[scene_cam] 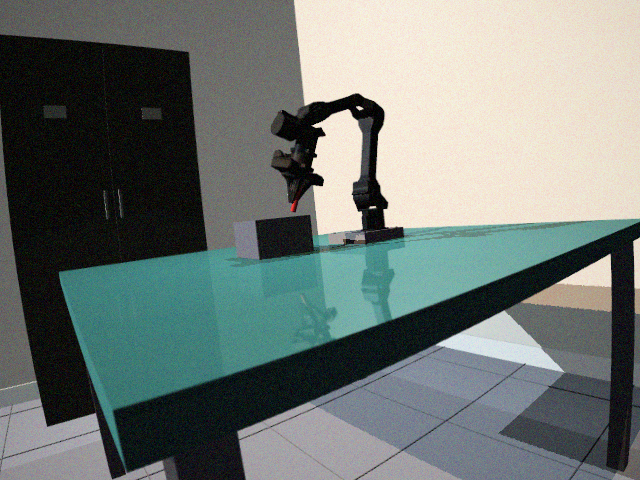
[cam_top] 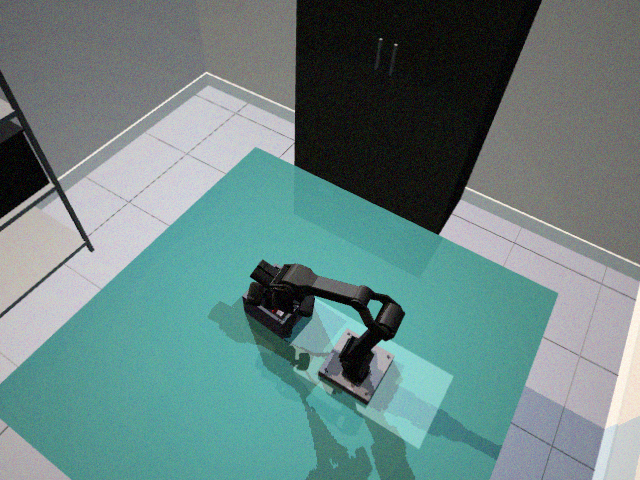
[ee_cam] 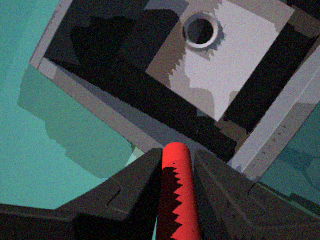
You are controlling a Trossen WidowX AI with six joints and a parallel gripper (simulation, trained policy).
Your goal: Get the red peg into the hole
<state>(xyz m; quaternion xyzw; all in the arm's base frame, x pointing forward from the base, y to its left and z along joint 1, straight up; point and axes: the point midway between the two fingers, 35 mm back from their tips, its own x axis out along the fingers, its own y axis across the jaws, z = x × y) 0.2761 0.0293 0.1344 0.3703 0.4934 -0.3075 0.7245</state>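
My gripper tip is now 10 mm past the red peg, 10 mm to the right of it and 20 mm below it. Also, from my gripper tip: dark grey box: 40 mm ahead, 60 mm to the right, 110 mm below; plate with hole: 40 mm ahead, 60 mm to the right, 90 mm below.
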